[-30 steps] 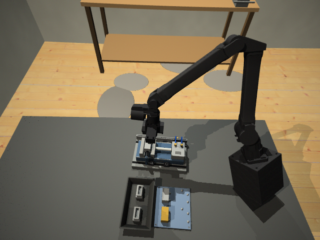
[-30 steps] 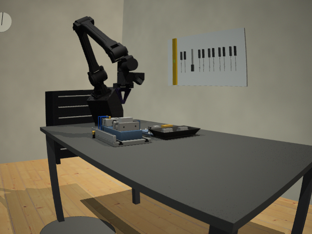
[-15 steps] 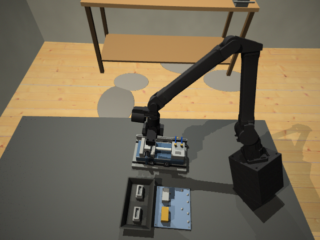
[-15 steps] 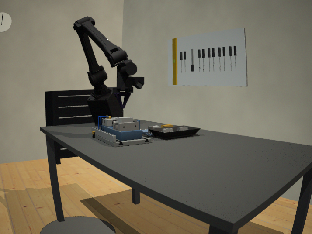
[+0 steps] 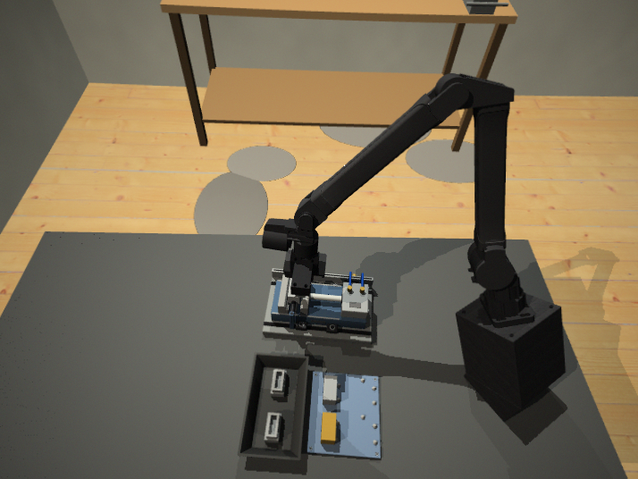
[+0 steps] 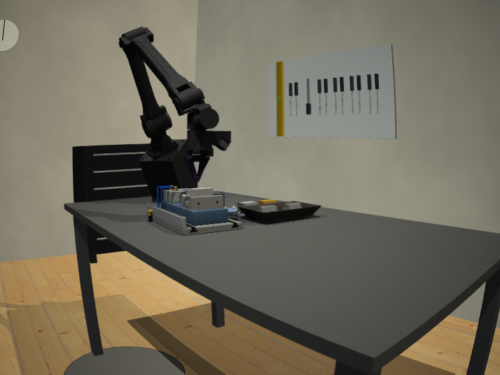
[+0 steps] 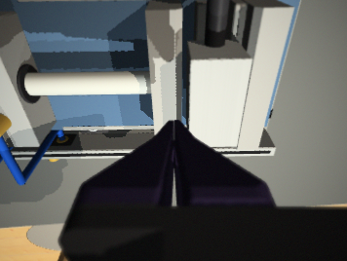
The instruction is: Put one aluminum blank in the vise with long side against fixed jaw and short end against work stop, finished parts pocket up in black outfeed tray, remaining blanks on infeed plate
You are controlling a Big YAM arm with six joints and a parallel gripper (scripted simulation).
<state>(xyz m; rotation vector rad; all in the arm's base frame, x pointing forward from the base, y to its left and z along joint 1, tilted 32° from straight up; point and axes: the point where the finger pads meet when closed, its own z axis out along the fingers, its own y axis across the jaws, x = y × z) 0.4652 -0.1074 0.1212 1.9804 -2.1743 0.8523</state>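
Right now my hand is 4 cm above the gray aluminum blank and 3 cm short of it. Also, from my hand: moving jaw (6 cm below); fixed jaw (6 cm below, 6 cm ahead, 1 cm to the right); work stop rod (5 cm below, 4 cm to the left, 3 cm ahead).
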